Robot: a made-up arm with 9 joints.
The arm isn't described. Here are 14 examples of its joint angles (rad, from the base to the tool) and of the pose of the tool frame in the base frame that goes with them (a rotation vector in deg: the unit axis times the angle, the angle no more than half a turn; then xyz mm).
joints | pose
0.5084 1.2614 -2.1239 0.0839 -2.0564 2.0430 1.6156 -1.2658 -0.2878 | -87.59 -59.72 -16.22 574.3 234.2 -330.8
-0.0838 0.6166 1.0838 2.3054 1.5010 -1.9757 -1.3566 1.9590 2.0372 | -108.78 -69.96 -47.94 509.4 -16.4 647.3
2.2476 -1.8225 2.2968 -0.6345 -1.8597 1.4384 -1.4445 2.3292 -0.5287 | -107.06 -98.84 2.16 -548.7 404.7 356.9
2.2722 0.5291 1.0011 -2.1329 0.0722 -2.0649 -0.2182 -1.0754 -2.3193 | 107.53 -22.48 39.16 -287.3 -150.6 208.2
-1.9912 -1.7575 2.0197 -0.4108 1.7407 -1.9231 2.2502 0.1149 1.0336 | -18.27 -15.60 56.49 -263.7 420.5 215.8
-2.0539 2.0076 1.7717 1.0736 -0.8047 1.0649 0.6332 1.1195 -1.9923 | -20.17 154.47 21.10 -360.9 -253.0 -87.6
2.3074 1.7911 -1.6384 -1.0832 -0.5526 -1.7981 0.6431 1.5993 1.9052 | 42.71 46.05 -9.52 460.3 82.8 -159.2
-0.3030 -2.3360 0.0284 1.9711 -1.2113 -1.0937 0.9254 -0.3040 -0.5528 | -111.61 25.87 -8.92 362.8 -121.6 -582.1
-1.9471 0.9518 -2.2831 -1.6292 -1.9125 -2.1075 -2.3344 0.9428 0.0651 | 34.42 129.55 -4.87 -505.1 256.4 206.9
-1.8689 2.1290 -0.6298 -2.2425 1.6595 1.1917 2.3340 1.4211 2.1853 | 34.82 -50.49 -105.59 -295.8 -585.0 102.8
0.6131 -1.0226 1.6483 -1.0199 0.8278 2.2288 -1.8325 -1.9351 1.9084 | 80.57 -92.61 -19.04 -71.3 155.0 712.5
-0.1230 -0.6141 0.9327 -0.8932 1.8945 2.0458 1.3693 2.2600 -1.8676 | 100.01 104.70 -77.35 -417.8 439.1 13.6
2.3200 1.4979 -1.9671 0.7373 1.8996 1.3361 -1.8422 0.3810 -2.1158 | 129.24 31.75 -66.79 -139.9 -885.8 49.0
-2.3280 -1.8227 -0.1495 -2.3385 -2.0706 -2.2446 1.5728 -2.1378 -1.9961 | 30.25 156.29 -56.47 -236.0 -325.9 126.5
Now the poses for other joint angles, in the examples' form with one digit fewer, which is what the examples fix.
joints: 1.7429 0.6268 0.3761 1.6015 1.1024 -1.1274 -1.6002 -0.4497 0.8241
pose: -10.8 -144.1 4.3 51 129 295
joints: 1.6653 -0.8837 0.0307 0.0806 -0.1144 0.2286 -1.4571 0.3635 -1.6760
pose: -98.2 -9.9 -23.6 -18 -150 405
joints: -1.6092 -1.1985 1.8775 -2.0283 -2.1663 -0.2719 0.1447 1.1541 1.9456
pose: 12.3 91.7 -19.7 187 782 -430
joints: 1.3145 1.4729 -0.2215 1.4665 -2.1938 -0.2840 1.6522 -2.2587 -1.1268
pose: -96.0 -75.9 -96.8 717 440 156
